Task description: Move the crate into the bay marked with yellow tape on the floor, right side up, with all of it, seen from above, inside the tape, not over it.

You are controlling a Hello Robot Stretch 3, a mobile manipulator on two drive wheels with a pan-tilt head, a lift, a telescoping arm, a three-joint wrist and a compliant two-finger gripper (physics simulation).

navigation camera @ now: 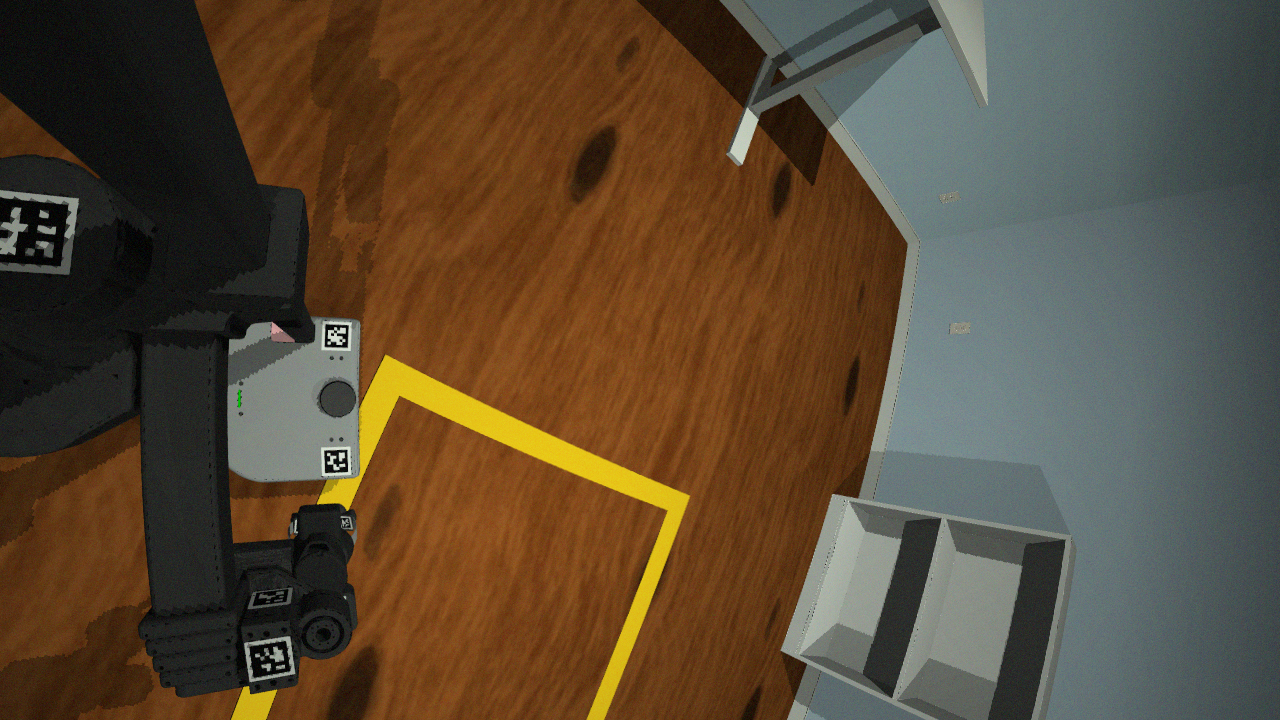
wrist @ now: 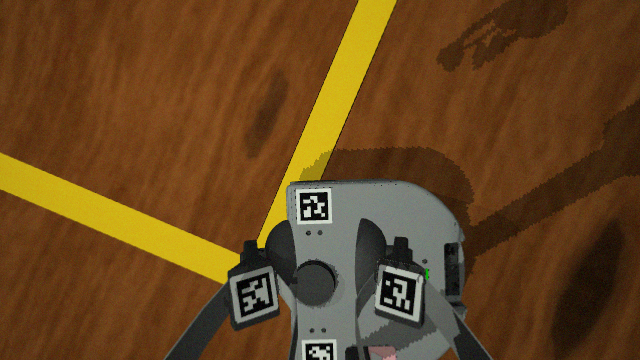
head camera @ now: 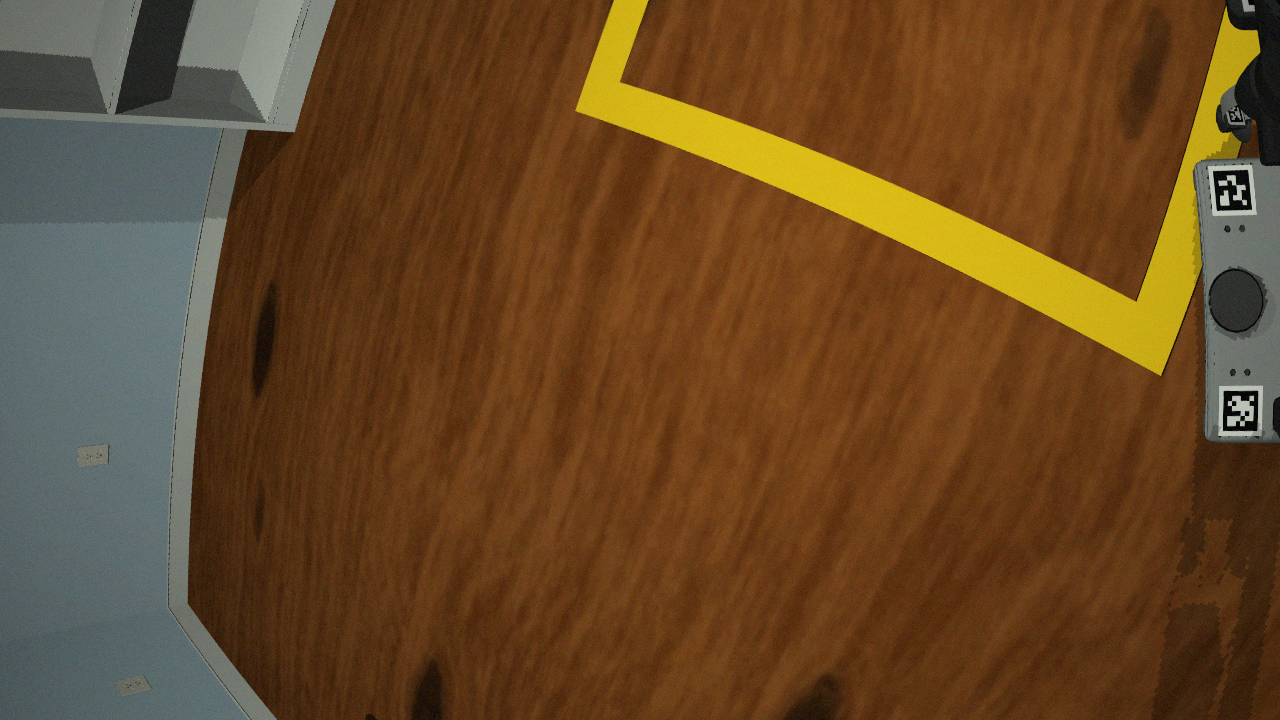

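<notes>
The yellow tape marks the bay on the wooden floor. Parts of its outline show in all three views, with one corner close beside the robot's base and another farther out. The crate does not show in any of the views. My gripper is open, its two rubber fingertips apart with nothing between them. In the wrist view it hangs over the robot's own base, beside the near tape corner. In the head camera view it is partly cut off at the right edge.
The robot's grey base overlaps the tape line in view. A white shelf unit stands by the blue wall, beyond the bay. A white table leg stands at the navigation view's top.
</notes>
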